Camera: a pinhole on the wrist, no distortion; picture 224 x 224 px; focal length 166.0 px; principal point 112.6 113.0 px. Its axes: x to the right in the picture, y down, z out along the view. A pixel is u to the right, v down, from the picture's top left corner.
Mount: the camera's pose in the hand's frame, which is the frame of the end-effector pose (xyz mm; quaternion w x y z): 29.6 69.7 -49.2 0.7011 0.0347 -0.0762 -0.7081
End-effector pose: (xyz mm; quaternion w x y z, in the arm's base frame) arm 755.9 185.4 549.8 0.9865 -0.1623 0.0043 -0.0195
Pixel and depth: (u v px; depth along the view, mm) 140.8 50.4 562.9
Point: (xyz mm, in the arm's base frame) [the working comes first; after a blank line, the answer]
In the camera's frame: 95.6 -212.3 562.9

494.3 357.4 1000.5
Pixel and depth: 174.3 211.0 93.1
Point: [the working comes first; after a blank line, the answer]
In the camera's frame: 34.6 55.0 93.1

827.0 237.9 587.1
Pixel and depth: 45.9 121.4 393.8
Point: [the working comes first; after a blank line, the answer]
In the camera's frame: -158.2 19.9 393.8

760.3 529.9 784.9
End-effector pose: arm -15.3 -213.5 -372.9 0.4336 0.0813 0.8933 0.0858
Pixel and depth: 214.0 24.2 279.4
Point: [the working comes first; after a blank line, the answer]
In the camera's frame: 170.7 -149.5 279.4

246.8 -312.9 -396.3
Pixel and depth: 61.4 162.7 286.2
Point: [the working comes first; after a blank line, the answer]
In the camera's frame: -88.3 85.7 286.2

144.1 -8.5 -534.8
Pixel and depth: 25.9 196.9 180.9
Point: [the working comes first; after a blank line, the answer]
In the camera's frame: -94.5 91.4 180.9

49.1 -12.2 -488.8
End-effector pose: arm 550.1 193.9 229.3 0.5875 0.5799 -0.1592 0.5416
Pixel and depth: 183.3 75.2 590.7
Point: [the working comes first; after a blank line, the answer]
In the camera's frame: 251.6 -134.5 590.7

829.8 -307.9 138.7
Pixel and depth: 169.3 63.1 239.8
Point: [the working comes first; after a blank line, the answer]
In the camera's frame: 81.9 -72.1 239.8

598.6 2.8 215.2
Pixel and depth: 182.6 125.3 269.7
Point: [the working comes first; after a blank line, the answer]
In the camera's frame: 113.7 20.0 269.7

674.9 10.4 282.3
